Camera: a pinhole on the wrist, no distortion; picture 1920 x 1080 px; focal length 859.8 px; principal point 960.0 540.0 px. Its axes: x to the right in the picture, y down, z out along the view. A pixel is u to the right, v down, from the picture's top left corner.
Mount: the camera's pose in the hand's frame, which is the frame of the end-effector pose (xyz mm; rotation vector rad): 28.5 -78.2 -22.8 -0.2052 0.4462 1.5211
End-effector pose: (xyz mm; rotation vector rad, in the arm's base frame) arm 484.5 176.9 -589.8 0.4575 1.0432 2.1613
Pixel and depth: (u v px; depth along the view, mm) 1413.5 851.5 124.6
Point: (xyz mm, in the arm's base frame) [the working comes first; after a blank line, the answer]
In the camera's frame: 65.7 45.1 124.6

507.7 201.4 -519.9
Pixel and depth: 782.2 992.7 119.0
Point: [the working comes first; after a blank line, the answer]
In the camera's frame: -24.6 62.7 119.0

575.0 245.0 -565.3
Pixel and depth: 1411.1 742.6 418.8
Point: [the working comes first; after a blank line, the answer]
In the camera's frame: 219.7 98.7 418.8

522.1 194.0 -183.9
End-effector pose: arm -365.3 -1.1 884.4 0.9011 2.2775 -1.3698
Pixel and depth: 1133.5 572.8 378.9
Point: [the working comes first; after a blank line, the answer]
In the camera's frame: 76.5 14.5 378.9

-333.0 -182.2 607.7
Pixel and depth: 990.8 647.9 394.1
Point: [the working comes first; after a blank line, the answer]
In the camera's frame: 14.1 49.5 394.1

-343.9 -248.2 637.2
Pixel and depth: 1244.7 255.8 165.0
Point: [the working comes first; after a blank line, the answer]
In the camera's frame: 54.6 -54.5 165.0

-425.2 -36.5 753.5
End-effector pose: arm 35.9 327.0 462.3 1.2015 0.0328 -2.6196
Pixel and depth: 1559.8 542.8 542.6
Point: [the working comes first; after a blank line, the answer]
In the camera's frame: 378.5 1.8 542.6

-145.8 -206.1 631.9
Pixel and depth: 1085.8 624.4 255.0
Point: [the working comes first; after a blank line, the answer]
In the camera's frame: 37.3 25.0 255.0

-121.7 235.0 564.6
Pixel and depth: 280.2 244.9 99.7
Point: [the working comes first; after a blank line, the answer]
In the camera's frame: -78.8 -34.2 99.7

-110.2 405.7 455.9
